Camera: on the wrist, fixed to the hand. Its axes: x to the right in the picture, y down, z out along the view.
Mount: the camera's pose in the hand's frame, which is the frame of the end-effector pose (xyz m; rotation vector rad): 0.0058 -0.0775 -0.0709 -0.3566 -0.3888 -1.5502
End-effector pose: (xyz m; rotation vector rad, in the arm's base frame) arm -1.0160 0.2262 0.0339 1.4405 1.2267 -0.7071
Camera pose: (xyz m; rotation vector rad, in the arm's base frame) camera -1.1003 0.2878 0.0208 -0.2053 1.8805 -1.5412
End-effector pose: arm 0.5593 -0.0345 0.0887 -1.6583 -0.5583 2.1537
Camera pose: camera 0.6301 0.0410 0.1075 -0.3860 -1.6616 1.1144
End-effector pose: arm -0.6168 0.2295 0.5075 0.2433 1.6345 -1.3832
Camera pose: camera -0.7086 0.2610 0.5482 -1.7127 1.6089 -1.8857
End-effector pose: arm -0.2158 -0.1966 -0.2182 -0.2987 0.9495 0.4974
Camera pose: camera -0.2215 -0.2929 -0.2601 -1.0783 0.0537 -0.7072
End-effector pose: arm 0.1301 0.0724 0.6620 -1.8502 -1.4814 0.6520
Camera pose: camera 0.1341 0.0746 0.7671 -0.2862 -2.7423 -0.0795
